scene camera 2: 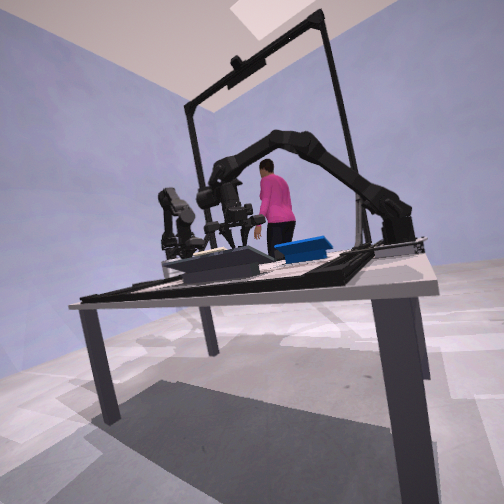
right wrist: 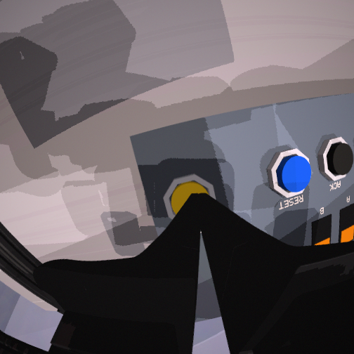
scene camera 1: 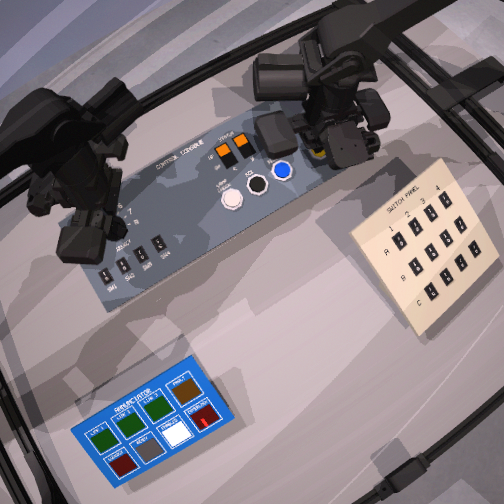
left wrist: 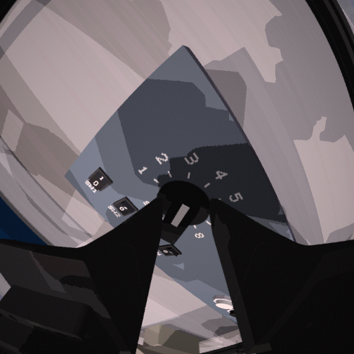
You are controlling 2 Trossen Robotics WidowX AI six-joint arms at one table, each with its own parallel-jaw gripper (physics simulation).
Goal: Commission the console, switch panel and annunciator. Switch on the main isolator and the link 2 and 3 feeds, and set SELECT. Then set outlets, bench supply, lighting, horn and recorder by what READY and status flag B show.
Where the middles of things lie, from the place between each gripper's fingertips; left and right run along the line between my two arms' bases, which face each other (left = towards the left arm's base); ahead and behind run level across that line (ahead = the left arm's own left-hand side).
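My left hand is right at the black SELECT knob (left wrist: 184,203). Blue RESET button (right wrist: 293,173), from my left hand: 2 cm below, 26 cm to the right, 2 cm behind.
Black SELECT knob, from my right hand: 3 cm above, 31 cm to the left. The blue RESET button is 6 cm to the left of my right hand and 1 cm behind it.
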